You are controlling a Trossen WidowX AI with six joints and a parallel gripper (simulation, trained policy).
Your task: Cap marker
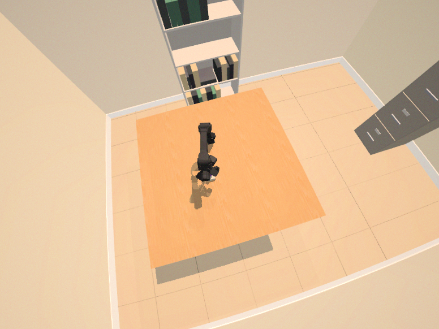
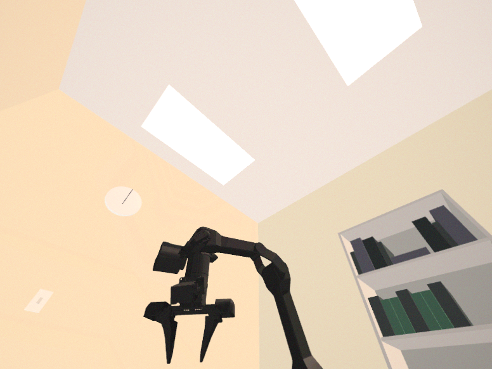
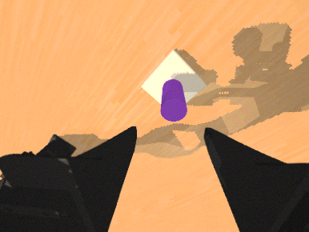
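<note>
My gripper tip is now 50 mm above the purple cap, 10 mm to the right of it and 10 mm short of it.
</note>
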